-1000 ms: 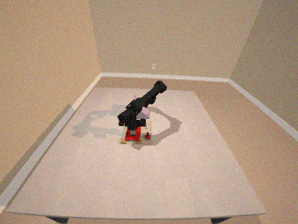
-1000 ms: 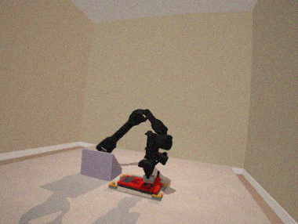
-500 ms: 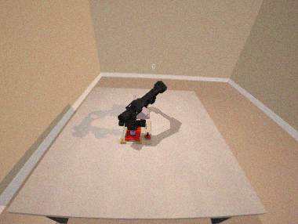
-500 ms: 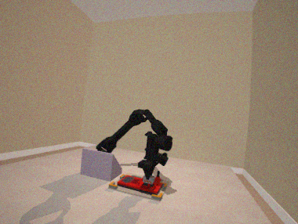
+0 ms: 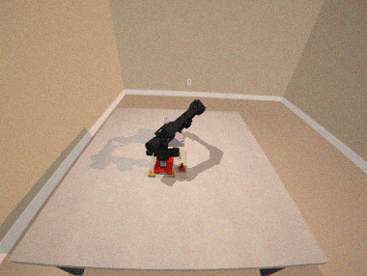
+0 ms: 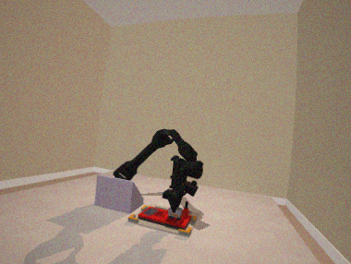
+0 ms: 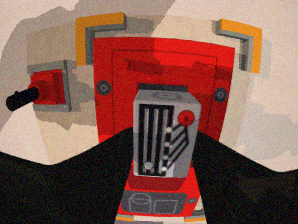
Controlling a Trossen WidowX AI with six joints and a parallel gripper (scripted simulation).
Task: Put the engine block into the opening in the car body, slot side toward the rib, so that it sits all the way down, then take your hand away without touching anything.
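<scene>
Right now the black post is 3 cm ahead of my gripper tip, 11 cm to the left of it and 2 cm below it. From my gripper tip the other things lie so: engine block: 1 cm below.
</scene>
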